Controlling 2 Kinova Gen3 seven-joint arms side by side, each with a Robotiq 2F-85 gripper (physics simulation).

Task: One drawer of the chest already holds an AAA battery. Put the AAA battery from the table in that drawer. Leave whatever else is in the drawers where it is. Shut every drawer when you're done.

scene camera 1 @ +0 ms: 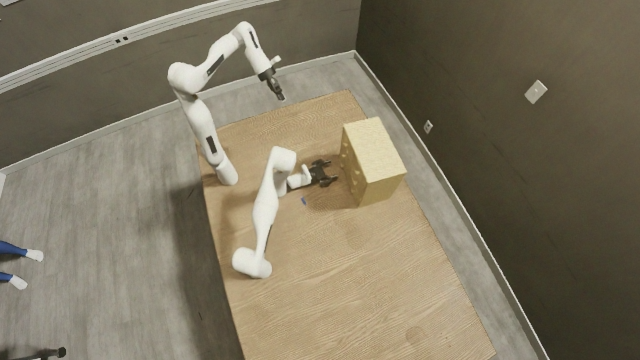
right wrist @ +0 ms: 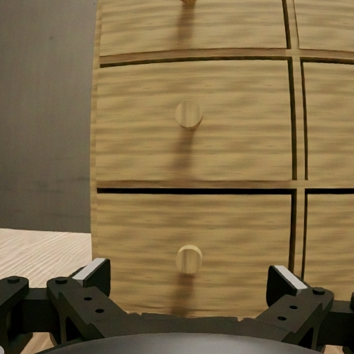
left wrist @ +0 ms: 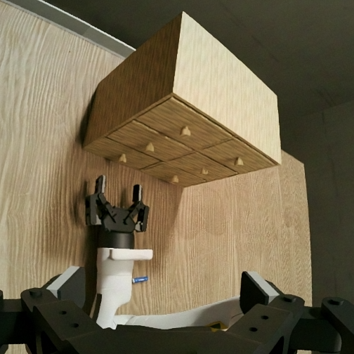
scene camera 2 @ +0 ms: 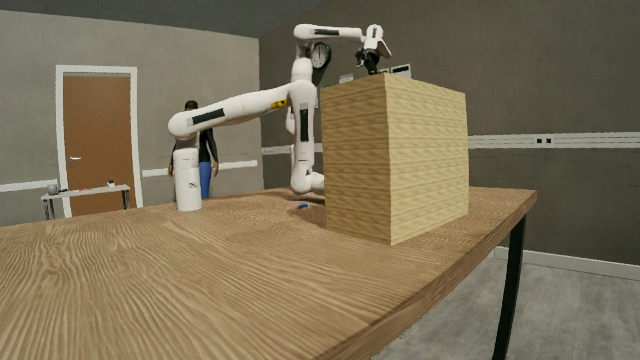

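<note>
The wooden chest (scene camera 1: 375, 147) (scene camera 2: 357, 160) (left wrist: 225, 100) (right wrist: 240, 120) stands on the table; its visible drawers look shut, so their contents are hidden. A blue AAA battery (scene camera 1: 303, 201) (scene camera 2: 302, 205) (left wrist: 140, 279) lies on the table beside the right wrist. My right gripper (scene camera 1: 332, 171) (left wrist: 120, 180) (right wrist: 188, 280) is open and empty, low in front of the chest. In the right wrist view, the bottom-left drawer's round knob (right wrist: 189, 259) shows between the spread fingers, ahead of them. My left gripper (scene camera 1: 282, 99) (left wrist: 162, 287) is open and empty, high above the table's upper edge in scene camera 1.
The table (scene camera 1: 370, 280) (scene camera 2: 175, 285) carries both arm bases. The right arm (scene camera 1: 266, 205) reaches across it beside the battery. A wall (scene camera 1: 480, 125) stands beyond the chest. A person (scene camera 2: 206, 150) and a small side table (scene camera 2: 92, 191) are in the background.
</note>
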